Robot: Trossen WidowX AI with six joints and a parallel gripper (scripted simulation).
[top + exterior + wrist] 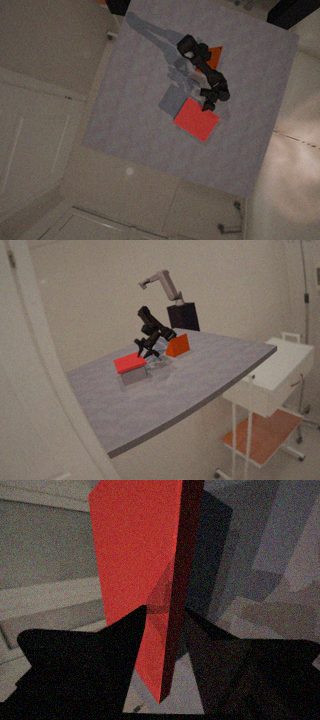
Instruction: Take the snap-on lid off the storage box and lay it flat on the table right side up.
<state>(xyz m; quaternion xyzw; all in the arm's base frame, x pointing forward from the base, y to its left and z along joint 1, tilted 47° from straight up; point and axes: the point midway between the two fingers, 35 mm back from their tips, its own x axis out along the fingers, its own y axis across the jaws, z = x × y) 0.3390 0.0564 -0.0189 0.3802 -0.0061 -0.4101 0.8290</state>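
Right now the red lid is 70 mm ahead of my gripper tip, 20 mm to the right of it and 10 mm above it. The rest, counted from my gripper tip: grey storage box (70 mm ahead, 50 mm below, 20 mm to the right).
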